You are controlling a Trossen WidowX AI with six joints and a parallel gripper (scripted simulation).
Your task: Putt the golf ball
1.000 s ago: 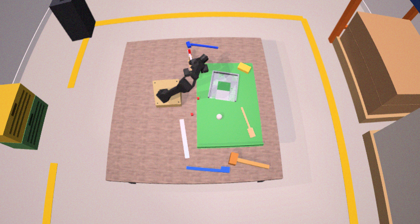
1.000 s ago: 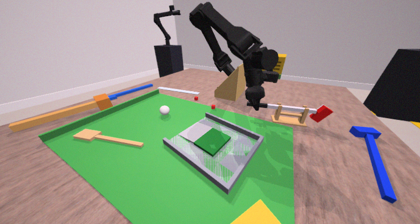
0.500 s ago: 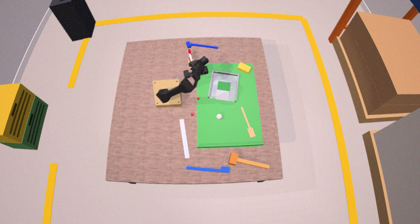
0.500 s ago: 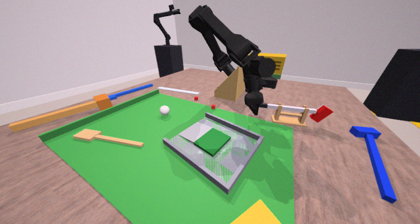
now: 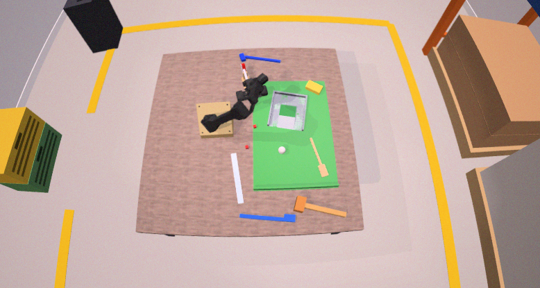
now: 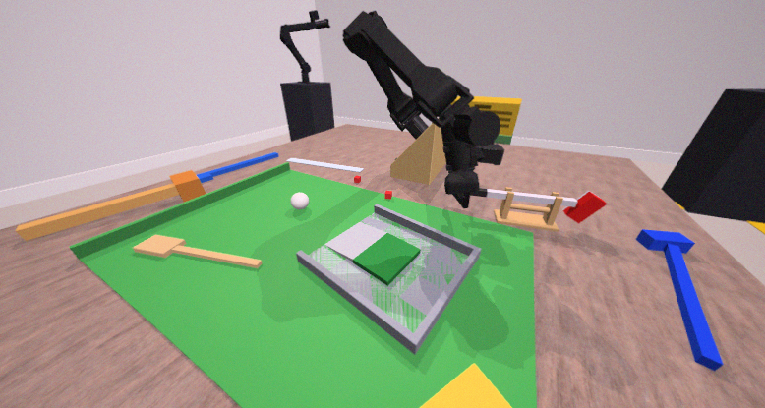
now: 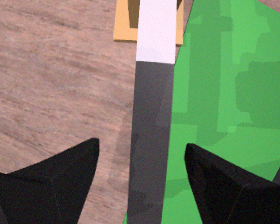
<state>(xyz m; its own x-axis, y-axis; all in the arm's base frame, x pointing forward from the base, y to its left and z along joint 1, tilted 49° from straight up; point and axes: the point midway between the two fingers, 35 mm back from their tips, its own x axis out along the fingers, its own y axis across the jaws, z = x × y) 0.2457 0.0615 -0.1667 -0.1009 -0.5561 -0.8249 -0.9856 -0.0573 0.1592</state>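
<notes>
Now: gripper tip 20 mm past the small wooden stand and 130 mm to the right of it. Also, from my gripper tip: white golf ball 140 mm ahead, 370 mm to the right, 10 mm below; then yellow block 410 mm ahead, 50 mm to the left, 10 mm below; then green mat 230 mm ahead, 240 mm to the right, 30 mm below.
</notes>
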